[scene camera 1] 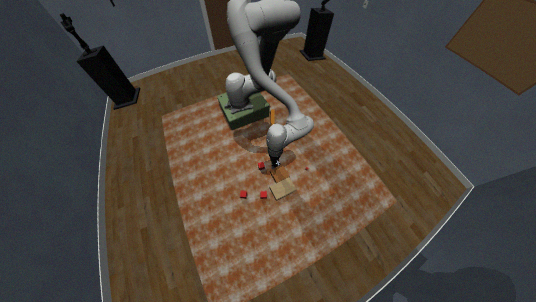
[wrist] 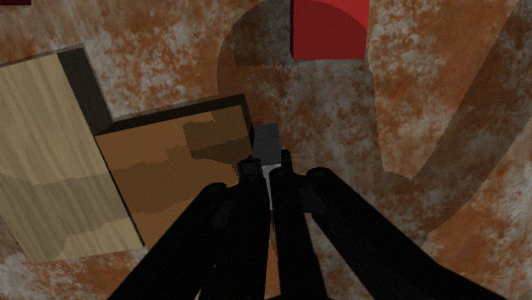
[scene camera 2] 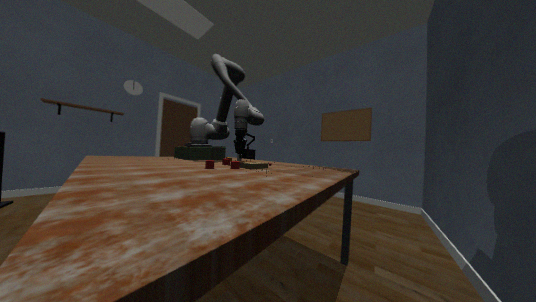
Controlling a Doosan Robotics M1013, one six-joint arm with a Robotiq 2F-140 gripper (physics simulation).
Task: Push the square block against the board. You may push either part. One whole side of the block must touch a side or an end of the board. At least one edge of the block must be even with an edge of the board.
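Frame: origin at the arm's base, x up, y right, z ahead, level; centimetres.
Where they show: gripper, fingertip midpoint: (scene camera 1: 273,168) (wrist: 269,141); arm's base, origin of the base link: (scene camera 1: 240,104) (scene camera 2: 199,146).
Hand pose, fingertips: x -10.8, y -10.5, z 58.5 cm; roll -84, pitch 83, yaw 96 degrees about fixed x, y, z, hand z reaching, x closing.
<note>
Each offset is from my fingertips to the top centre of the thing. "*": to the spot under its first point. Level surfaces: height alone.
The square block @[dx +1.7, dy -2.6, dz +5.8 cm] (scene camera 1: 280,174) (wrist: 160,170) is brown and lies flat. The board @[dx +1.7, dy -1.3, dz +16.5 cm] (scene camera 1: 283,188) (scene camera 2: 254,165) (wrist: 55,160) is pale wood, longer than the block. In the wrist view the block's left side runs along the board's right side, with a thin dark line between; whether they touch fully is unclear. The board extends past the block's upper corner. Near the lower end, the block's and board's corners lie close to level, but my gripper's arm partly hides the block there. My gripper (scene camera 1: 275,163) (scene camera 2: 240,157) (wrist: 269,141) is shut and empty, its tips low beside the block's right side, touching or nearly so.
A red cube @[dx +2.7, dy +8.0, dz -3.7 cm] (scene camera 1: 261,165) (wrist: 330,30) lies near my gripper. Two more red cubes, one at the left (scene camera 1: 243,194) and one by the board @[* dx +2.7, dy +12.7, dz +17.7 cm] (scene camera 1: 263,195), lie on the table @[dx -1.3 cm] (scene camera 1: 225,240). A tiny red piece @[dx +0.3, dy -23.2, dz +7.3 cm] (scene camera 1: 307,169) lies right. An orange object @[dx +1.8, dy -13.2, dz -43.0 cm] (scene camera 1: 272,117) stands near the green base (scene camera 1: 247,118).
</note>
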